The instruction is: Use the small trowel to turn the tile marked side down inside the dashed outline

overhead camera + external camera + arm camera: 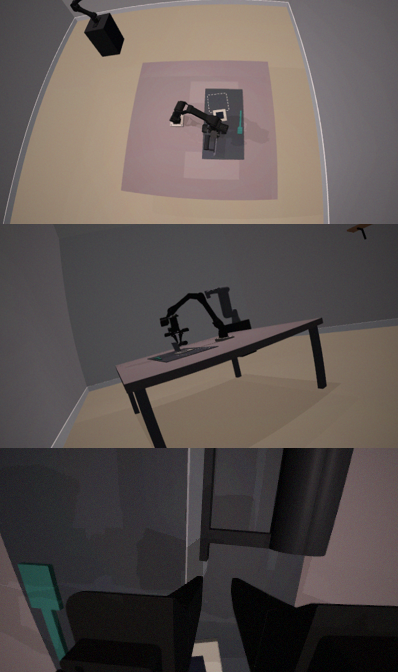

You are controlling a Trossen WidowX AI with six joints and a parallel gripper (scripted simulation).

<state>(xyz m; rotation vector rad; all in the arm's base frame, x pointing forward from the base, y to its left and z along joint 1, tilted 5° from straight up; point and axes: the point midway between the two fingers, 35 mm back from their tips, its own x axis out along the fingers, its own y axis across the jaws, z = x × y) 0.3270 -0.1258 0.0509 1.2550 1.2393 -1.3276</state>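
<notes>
Now: the dark mat 80 mm ahead of my gripper tip, 110 mm to the left of it and 80 mm below it. Round my gripper tip: tile: 50 mm ahead, 170 mm to the left, 60 mm below; teal long-handled tool: 220 mm ahead, 80 mm to the left, 60 mm below.
</notes>
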